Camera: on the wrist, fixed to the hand. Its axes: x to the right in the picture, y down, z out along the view.
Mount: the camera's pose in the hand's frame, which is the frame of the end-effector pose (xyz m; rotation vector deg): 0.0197 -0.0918 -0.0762 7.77 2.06 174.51
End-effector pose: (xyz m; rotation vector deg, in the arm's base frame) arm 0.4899 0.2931 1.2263 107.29 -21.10 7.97
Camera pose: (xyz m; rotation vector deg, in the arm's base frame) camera 0.5444 0.3875 1.1739 16.42 137.53 -102.65
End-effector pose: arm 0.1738 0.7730 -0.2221 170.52 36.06 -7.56
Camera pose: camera 0.1593 0.8730 -0.1556 -45.68 173.84 -8.74
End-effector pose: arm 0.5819 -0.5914 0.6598 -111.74 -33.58 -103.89
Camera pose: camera 0.4687 -0.5578 0.6860 -28.86 84.76 22.60
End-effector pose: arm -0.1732 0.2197 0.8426 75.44 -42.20 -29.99
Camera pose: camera -0.0980 0.2389 0.7499 -42.02 -94.95 110.64
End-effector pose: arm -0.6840 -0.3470 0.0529 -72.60 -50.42 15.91
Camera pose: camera -0.6427 -0.4178 0.1418 67.88 -97.87 -125.32
